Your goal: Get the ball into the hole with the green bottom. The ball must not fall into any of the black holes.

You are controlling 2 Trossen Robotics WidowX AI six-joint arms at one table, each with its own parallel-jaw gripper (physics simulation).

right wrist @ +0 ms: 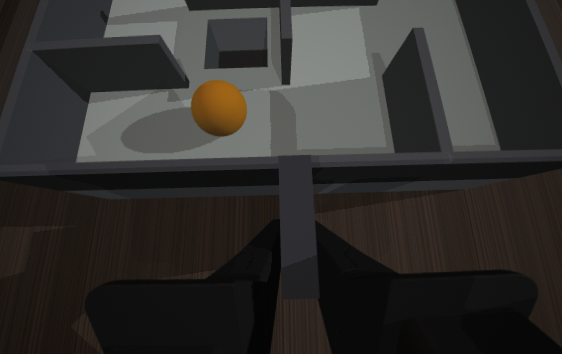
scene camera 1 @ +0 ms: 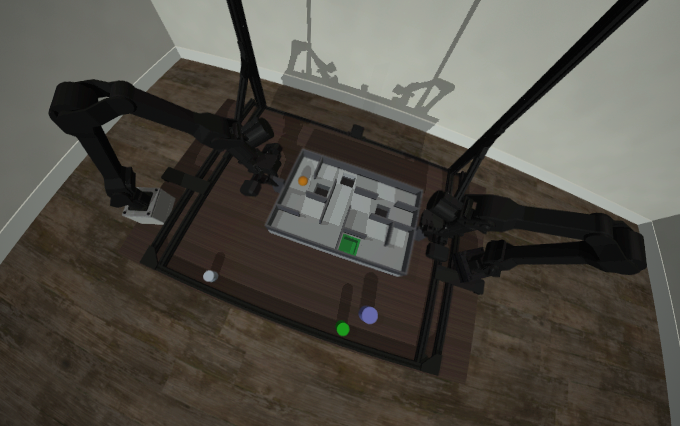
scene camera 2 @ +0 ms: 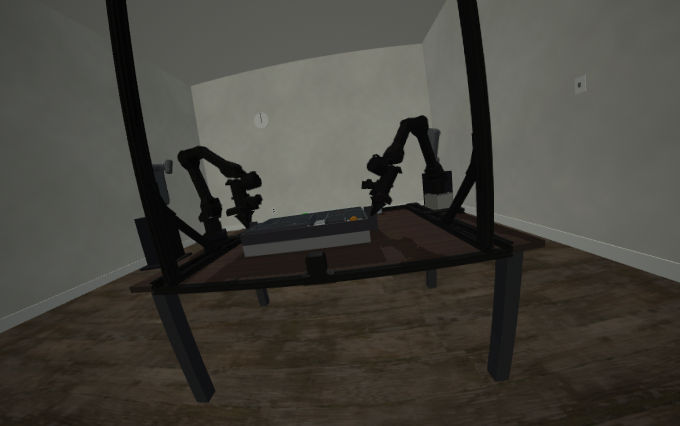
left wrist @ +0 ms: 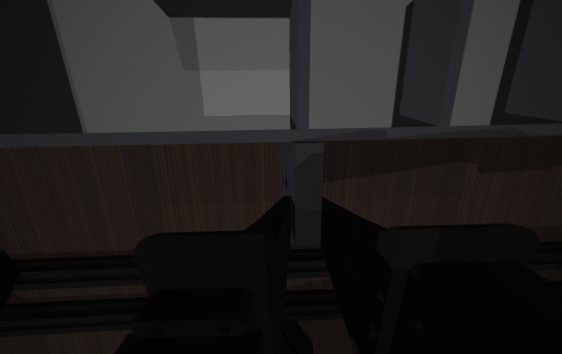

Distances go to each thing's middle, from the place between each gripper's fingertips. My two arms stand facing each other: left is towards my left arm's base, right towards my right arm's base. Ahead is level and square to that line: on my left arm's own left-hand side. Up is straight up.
Right now the grey maze board (scene camera 1: 325, 203) is 26 cm to the right of my left hand, 4 cm behind it and 2 cm below it.
Right now my right hand is 4 cm short of the grey maze board, 25 cm to the right of it and 1 cm above it.
